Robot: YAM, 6 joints.
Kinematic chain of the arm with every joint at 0, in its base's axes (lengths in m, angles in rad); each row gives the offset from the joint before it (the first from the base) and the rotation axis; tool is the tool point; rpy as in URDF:
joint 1: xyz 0 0 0.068 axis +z
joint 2: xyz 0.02 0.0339 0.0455 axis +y
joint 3: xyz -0.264 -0.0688 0 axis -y
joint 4: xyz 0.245 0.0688 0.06 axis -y
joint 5: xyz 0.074 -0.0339 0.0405 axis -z
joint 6: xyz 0.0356 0 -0.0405 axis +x
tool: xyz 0 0 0 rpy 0 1.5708 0
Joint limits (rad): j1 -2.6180..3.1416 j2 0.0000..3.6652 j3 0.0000..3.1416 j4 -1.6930..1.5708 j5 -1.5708..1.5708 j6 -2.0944..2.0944
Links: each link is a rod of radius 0.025 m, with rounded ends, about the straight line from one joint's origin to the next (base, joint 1, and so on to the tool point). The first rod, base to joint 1, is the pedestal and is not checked.
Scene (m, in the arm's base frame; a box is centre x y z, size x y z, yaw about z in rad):
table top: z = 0
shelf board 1: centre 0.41 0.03 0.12 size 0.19 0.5 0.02 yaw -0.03
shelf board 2: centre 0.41 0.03 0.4 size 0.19 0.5 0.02 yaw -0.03
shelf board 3: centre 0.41 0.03 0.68 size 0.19 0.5 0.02 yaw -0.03
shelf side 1: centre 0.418 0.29 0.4 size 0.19 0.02 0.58 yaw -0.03
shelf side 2: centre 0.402 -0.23 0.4 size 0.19 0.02 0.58 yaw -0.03
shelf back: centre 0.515 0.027 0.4 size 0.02 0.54 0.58 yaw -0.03
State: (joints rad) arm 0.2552 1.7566 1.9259 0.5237 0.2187 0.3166
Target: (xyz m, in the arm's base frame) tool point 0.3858 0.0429 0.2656
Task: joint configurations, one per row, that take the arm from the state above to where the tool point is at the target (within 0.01 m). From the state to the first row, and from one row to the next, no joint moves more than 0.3 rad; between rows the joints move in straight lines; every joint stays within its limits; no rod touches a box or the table.
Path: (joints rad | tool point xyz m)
1: 0.3386 1.5004 1.6949 0.4863 0.2219 0.3166 | 0.2994 0.0971 0.5515
2: 0.4219 1.2443 1.4638 0.4490 0.2252 0.3166 | 0.2283 0.0938 0.5428
3: 0.3665 1.1562 1.1764 0.3245 0.2416 0.3166 | 0.2454 0.0851 0.4568
4: 0.3110 1.0682 0.8889 0.2000 0.2580 0.3166 | 0.2436 0.0688 0.3624
5: 0.2556 0.9802 0.6014 0.0755 0.2744 0.3166 | 0.2212 0.0478 0.2656
6: 0.2150 1.2085 0.7674 0.1456 0.2678 0.3166 | 0.2729 0.0499 0.2785
7: 0.1744 1.4369 0.9333 0.2157 0.2612 0.3166 | 0.3288 0.0486 0.2787
8: 0.1338 1.6652 1.0992 0.2858 0.2546 0.3166 | 0.3858 0.0429 0.2656

